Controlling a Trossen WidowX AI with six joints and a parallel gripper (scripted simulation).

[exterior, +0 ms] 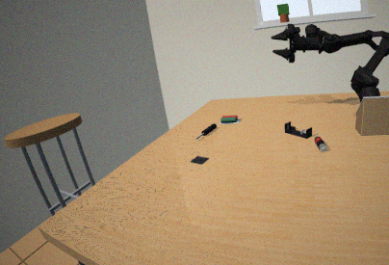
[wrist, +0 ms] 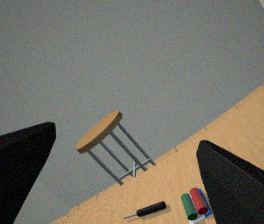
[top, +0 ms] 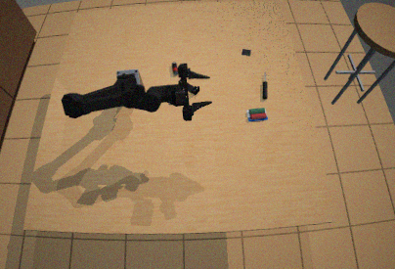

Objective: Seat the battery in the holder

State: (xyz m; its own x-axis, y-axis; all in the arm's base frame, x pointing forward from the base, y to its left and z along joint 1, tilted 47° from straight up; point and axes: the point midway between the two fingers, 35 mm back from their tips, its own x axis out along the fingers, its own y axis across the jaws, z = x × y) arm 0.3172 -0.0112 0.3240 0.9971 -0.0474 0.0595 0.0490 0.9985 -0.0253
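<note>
My gripper tip is now 130 mm past the battery, 360 mm to the right of it and 320 mm above it. Round my gripper tip: screwdriver 300 mm ahead, 210 mm to the left, 320 mm below; then black square 260 mm ahead, 430 mm to the left, 330 mm below.
</note>
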